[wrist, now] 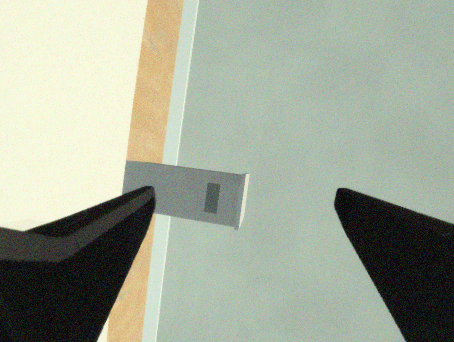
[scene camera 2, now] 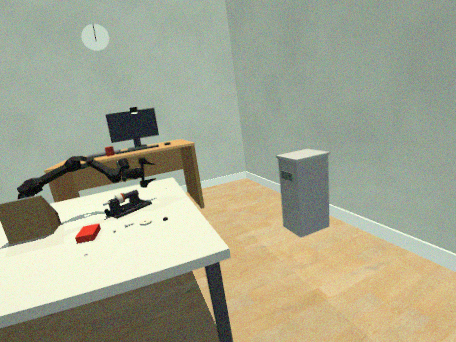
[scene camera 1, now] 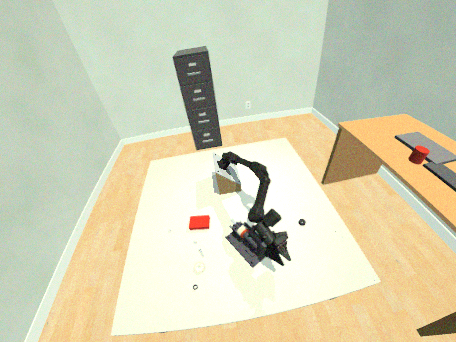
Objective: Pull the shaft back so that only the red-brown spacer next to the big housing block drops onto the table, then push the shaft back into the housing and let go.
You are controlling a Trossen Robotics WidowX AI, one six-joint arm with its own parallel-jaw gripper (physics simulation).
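Seen in the pictures: gripper, fingertip midpoint: (wrist: 245,195) (scene camera 2: 155,171) (scene camera 1: 287,263); arm's base, link origin: (scene camera 2: 24,204) (scene camera 1: 221,165).
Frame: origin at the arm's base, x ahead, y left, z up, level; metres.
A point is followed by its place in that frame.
The dark shaft assembly stands on its black base plate (scene camera 1: 240,250) (scene camera 2: 143,205). A pale band and an orange-red band (scene camera 1: 244,232) @(x 0.482, y -0.016, z -0.066 m) (scene camera 2: 123,196) @(x 0.485, y -0.036, z -0.079 m) sit side by side around its shaft line; the separate spacers are too small to tell apart. A dark thick cylinder (scene camera 2: 131,195) adjoins the bands; the housing block's edges are not clear. The thin shaft end (scene camera 2: 106,204) @(x 0.387, y -0.054, z -0.094 m) sticks out at the other side. My gripper (scene camera 1: 286,261) @(x 0.717, y 0.094, z -0.005 m) (scene camera 2: 153,173) @(x 0.717, y 0.094, z -0.005 m) (wrist: 245,195) @(x 0.717, y 0.094, z -0.005 m) is open and empty, raised above the table beyond the assembly in the second scene view. The arm partly covers the assembly in the first scene view.
A red block (scene camera 1: 199,222) @(x 0.290, y -0.237, z -0.140 m) (scene camera 2: 88,233) @(x 0.285, y -0.285, z -0.140 m), a pale disc (scene camera 1: 199,268) @(x 0.553, y -0.291, z -0.160 m) (scene camera 2: 146,223) @(x 0.544, y -0.320, z -0.163 m) and a small dark ring (scene camera 1: 195,287) @(x 0.644, y -0.330, z -0.162 m) (scene camera 2: 165,218) @(x 0.634, y -0.340, z -0.160 m) lie on the table. Another dark ring (scene camera 1: 302,222) @(x 0.505, y 0.332, z -0.154 m) lies beyond the arm. A brown box (scene camera 1: 228,186) @(x 0.106, y 0.005, z -0.102 m) (scene camera 2: 30,220) @(x 0.016, y -0.051, z -0.074 m) stands near the arm's base.
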